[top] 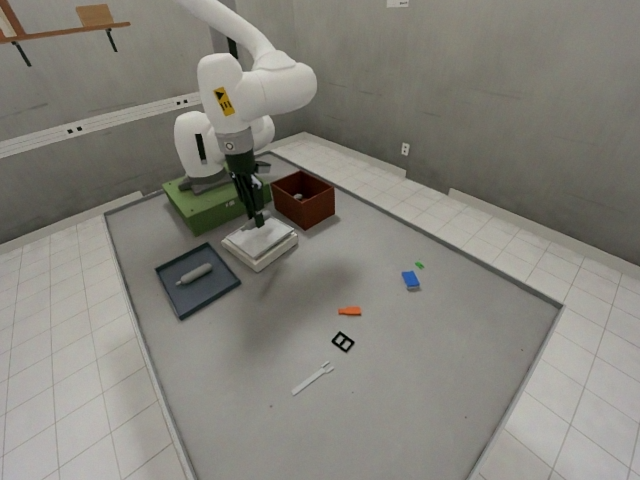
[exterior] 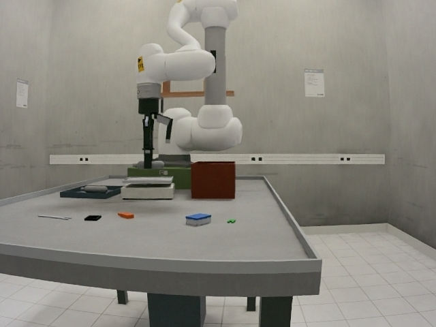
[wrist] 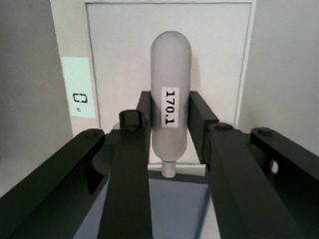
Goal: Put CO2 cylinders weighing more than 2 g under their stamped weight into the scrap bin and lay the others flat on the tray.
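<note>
My hand is 8 cm above the scale plate. From my hand the other things lie so: white scale (10 cm below, 1 cm behind); then red-brown scrap bin (23 cm to the left, 10 cm below, 8 cm behind); then dark blue tray (23 cm to the right, 13 cm below, 1 cm behind).
</note>
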